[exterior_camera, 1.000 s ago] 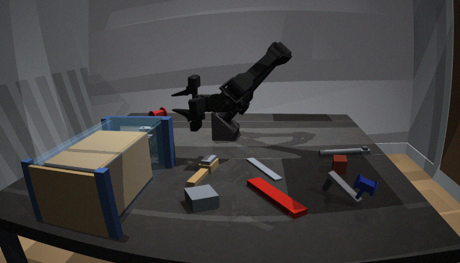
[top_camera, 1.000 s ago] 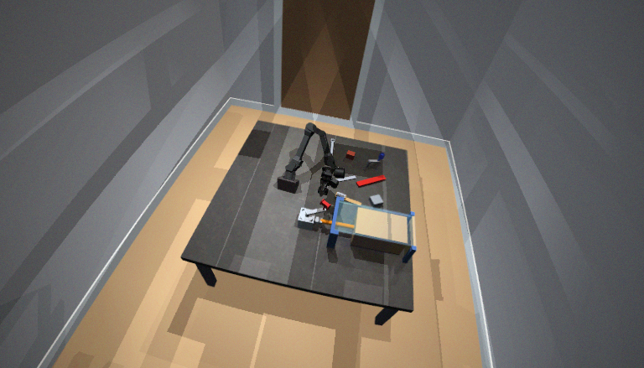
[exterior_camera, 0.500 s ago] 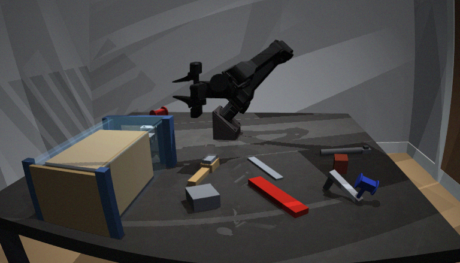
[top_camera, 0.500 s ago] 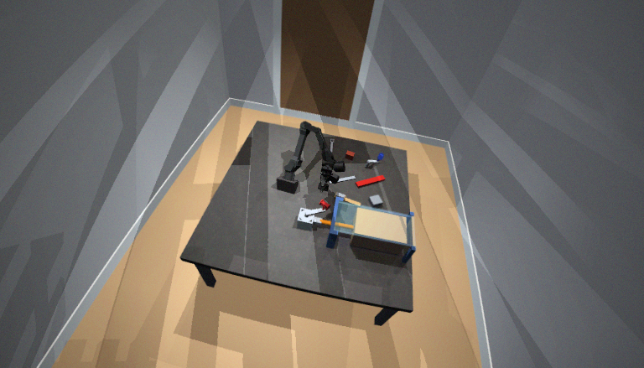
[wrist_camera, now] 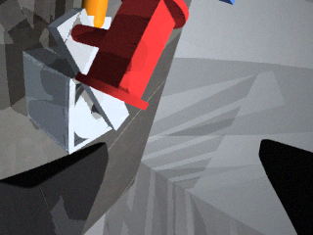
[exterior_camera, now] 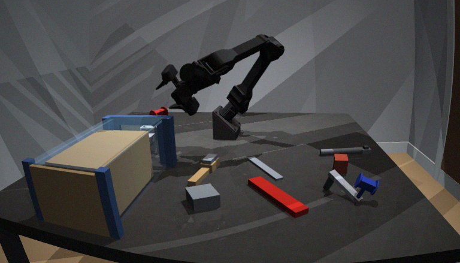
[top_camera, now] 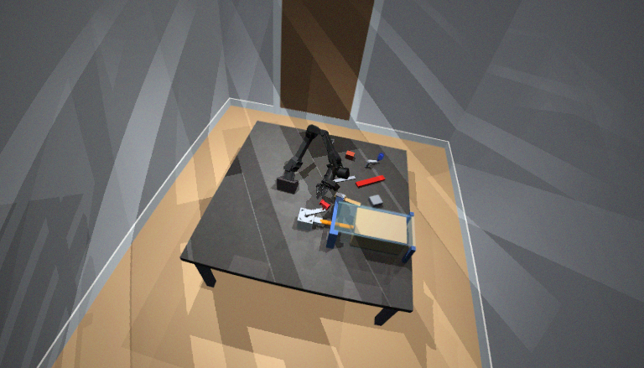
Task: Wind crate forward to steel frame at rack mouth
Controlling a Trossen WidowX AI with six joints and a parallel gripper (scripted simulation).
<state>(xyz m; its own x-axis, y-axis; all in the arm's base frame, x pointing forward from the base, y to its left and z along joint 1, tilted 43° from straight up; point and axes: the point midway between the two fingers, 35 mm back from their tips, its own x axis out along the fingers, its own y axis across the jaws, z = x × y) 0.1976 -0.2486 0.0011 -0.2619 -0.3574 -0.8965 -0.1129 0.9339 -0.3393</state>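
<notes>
The red spool-shaped grip lies 4 cm ahead of my gripper tip, 1 cm to the right of it and 6 cm below it. The rest, counted from my gripper tip: grey winch 8 cm behind, 6 cm to the right, 17 cm below; clear-panelled cubby 34 cm ahead, 10 cm to the right, 8 cm below; wooden-handled tool 19 cm ahead, 16 cm to the left, 18 cm below.
</notes>
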